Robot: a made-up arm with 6 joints. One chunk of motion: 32 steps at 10 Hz.
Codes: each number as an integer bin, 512 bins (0 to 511) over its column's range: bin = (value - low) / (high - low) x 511, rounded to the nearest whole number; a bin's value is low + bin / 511 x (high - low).
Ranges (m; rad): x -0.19..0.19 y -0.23..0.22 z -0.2..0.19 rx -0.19..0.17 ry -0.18..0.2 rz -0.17..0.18
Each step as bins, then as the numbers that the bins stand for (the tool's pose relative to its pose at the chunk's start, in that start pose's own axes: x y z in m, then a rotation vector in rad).
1 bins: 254 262 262 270 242 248
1 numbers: -0.0011 0.0007 0.0000 0.0002 0.0000 -0.0001
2 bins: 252 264 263 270 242 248
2 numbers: -0.0026 0.0025 0.0007 0.0002 0.0000 -0.0001
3 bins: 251 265 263 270 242 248
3 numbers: -0.0033 0.0034 0.0007 0.0002 0.0000 -0.0001
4 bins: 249 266 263 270 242 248
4 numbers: -0.0048 0.0042 0.0007 0.0002 0.0000 -0.0001
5 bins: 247 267 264 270 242 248
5 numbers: -0.0063 0.0051 0.0015 0.0002 0.0000 -0.0001
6 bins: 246 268 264 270 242 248
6 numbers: -0.0071 0.0060 0.0015 0.0002 0.0000 -0.0001
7 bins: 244 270 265 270 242 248
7 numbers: -0.0086 0.0078 0.0023 0.0002 0.0000 -0.0001
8 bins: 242 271 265 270 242 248
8 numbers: -0.0100 0.0086 0.0023 0.0002 0.0000 -0.0001
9 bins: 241 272 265 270 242 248
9 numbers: -0.0108 0.0095 0.0023 0.0002 0.0000 -0.0001
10 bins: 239 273 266 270 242 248
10 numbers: -0.0123 0.0104 0.0030 0.0002 0.0000 -0.0001
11 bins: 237 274 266 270 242 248
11 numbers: -0.0138 0.0113 0.0030 0.0002 0.0000 -0.0001
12 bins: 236 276 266 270 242 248
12 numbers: -0.0145 0.0131 0.0030 0.0002 0.0000 -0.0001
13 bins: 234 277 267 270 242 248
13 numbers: -0.0160 0.0139 0.0038 0.0002 0.0000 -0.0001
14 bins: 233 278 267 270 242 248
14 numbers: -0.0167 0.0148 0.0038 0.0002 0.0000 -0.0001
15 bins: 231 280 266 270 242 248
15 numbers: -0.0182 0.0166 0.0030 0.0002 0.0000 -0.0001
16 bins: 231 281 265 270 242 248
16 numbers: -0.0182 0.0175 0.0023 0.0002 0.0000 -0.0001
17 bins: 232 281 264 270 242 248
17 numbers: -0.0175 0.0175 0.0015 0.0002 0.0000 -0.0001
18 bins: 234 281 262 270 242 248
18 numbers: -0.0160 0.0175 0.0000 0.0002 0.0000 -0.0001
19 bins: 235 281 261 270 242 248
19 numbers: -0.0152 0.0175 -0.0008 0.0002 0.0000 -0.0001
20 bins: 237 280 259 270 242 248
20 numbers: -0.0138 0.0166 -0.0023 0.0002 0.0000 -0.0001
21 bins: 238 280 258 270 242 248
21 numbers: -0.0130 0.0166 -0.0031 0.0002 0.0000 -0.0001
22 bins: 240 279 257 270 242 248
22 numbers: -0.0115 0.0157 -0.0039 0.0002 0.0000 -0.0001
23 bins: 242 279 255 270 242 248
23 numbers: -0.0100 0.0157 -0.0054 0.0002 0.0000 -0.0001
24 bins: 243 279 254 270 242 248
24 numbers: -0.0093 0.0157 -0.0061 0.0002 0.0000 -0.0001
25 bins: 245 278 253 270 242 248
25 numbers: -0.0078 0.0148 -0.0069 0.0002 0.0000 -0.0001
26 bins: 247 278 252 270 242 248
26 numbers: -0.0063 0.0148 -0.0077 0.0002 0.0000 -0.0001
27 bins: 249 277 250 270 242 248
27 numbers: -0.0048 0.0139 -0.0092 0.0002 0.0000 -0.0001
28 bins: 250 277 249 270 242 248
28 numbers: -0.0041 0.0139 -0.0100 0.0002 0.0000 -0.0001
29 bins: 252 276 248 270 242 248
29 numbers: -0.0026 0.0131 -0.0107 0.0002 0.0000 -0.0001
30 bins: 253 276 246 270 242 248
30 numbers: -0.0019 0.0131 -0.0123 0.0002 0.0000 -0.0001
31 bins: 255 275 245 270 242 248
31 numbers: -0.0004 0.0122 -0.0130 0.0002 0.0000 -0.0001
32 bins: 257 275 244 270 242 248
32 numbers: 0.0011 0.0122 -0.0138 0.0002 0.0000 -0.0001
